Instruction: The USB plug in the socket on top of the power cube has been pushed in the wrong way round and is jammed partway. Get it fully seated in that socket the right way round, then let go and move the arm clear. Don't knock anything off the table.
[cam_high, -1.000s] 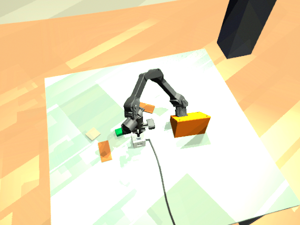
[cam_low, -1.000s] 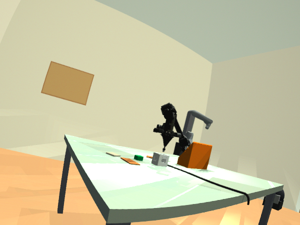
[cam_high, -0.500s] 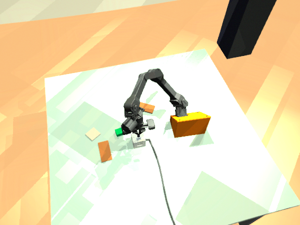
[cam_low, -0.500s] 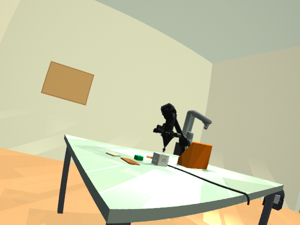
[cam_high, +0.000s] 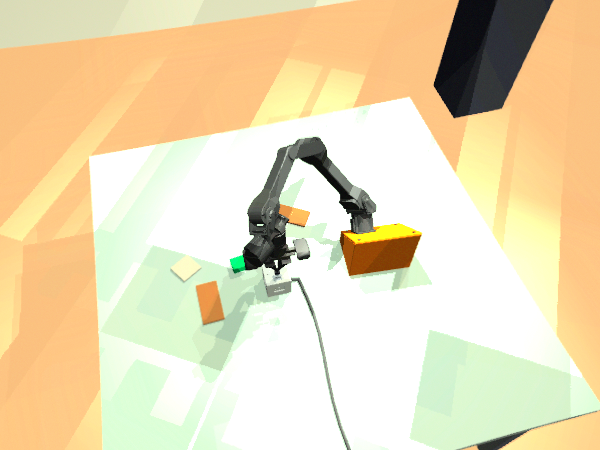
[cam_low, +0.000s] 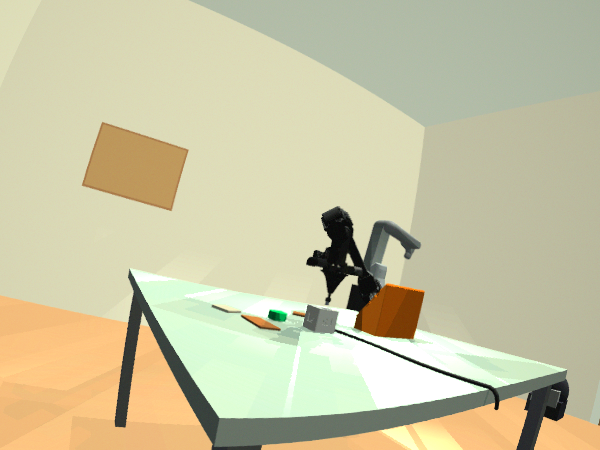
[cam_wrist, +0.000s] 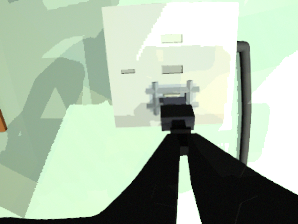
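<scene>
The black USB plug lies 2 cm below my gripper tip. Round my gripper tip: orange card: 22 cm ahead, 12 cm below, 1 cm to the right; green block: 11 cm to the right, 11 cm below, 10 cm ahead; pale card: 27 cm ahead, 15 cm to the right, 12 cm below.
</scene>
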